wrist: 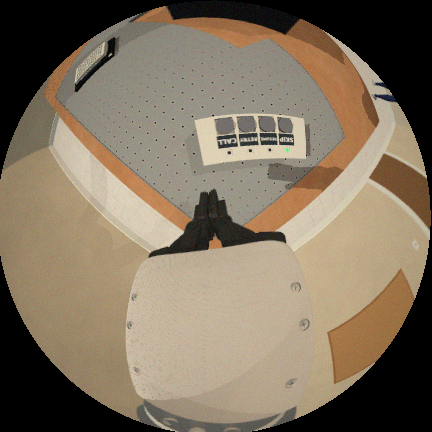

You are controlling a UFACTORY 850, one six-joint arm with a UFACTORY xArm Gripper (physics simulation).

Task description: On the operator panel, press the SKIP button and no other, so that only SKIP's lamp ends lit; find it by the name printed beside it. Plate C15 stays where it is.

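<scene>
The operator panel [200, 142] is a cream box with four round grey buttons in a row, labels upside down in this view. From left: the CALL button [225, 125], the RETRY button [247, 124], a button whose label looks like RESUME [266, 123], and the SKIP button [285, 124] at the right end. SKIP's lamp [287, 150] glows green; the other three lamps are dark. My gripper [211, 201] is shut and empty, apart from the panel, below its left part in the view. No marking C15 is readable.
A grey perforated board [165, 90] lies under the panel on an orange-brown table [345, 95]. A black-framed item with a pale textured face [91, 64] is at the upper left. A black area [230, 15] is at the top edge. The arm's shadow falls right of the gripper.
</scene>
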